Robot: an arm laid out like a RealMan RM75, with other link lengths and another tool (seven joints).
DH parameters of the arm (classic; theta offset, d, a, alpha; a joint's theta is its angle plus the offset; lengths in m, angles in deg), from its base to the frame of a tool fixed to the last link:
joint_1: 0 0.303 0 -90
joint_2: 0 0 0 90
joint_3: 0 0.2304 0 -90
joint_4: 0 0 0 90
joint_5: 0 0.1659 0 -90
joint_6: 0 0 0 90
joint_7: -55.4 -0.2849 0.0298 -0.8
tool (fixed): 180 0.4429 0 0
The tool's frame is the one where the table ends.
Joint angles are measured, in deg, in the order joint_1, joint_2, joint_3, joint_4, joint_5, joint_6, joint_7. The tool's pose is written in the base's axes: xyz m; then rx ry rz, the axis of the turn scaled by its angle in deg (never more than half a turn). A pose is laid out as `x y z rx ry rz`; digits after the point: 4 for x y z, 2 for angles.
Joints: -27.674, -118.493, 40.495, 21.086, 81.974, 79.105, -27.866
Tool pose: -0.2077 0.3226 0.1087 -56.12 108.03 31.65
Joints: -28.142, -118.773, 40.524, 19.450, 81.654, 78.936, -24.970
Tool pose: -0.2058 0.3214 0.1030 -54.93 108.82 32.20
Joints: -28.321, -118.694, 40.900, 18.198, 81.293, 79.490, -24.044
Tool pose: -0.2048 0.3194 0.1001 -54.73 108.93 31.41
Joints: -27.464, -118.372, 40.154, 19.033, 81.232, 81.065, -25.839
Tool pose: -0.2075 0.3168 0.1075 -55.06 107.30 30.75
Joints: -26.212, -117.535, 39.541, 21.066, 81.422, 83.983, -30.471
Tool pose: -0.2101 0.3131 0.1207 -55.91 105.17 28.23
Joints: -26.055, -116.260, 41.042, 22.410, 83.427, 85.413, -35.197
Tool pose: -0.2099 0.3119 0.1225 -58.18 107.01 24.05
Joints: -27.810, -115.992, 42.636, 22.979, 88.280, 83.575, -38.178
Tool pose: -0.2057 0.3168 0.1079 -61.38 112.28 20.81
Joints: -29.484, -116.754, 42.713, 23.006, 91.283, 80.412, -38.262
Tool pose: -0.2024 0.3234 0.0952 -62.72 115.38 21.41
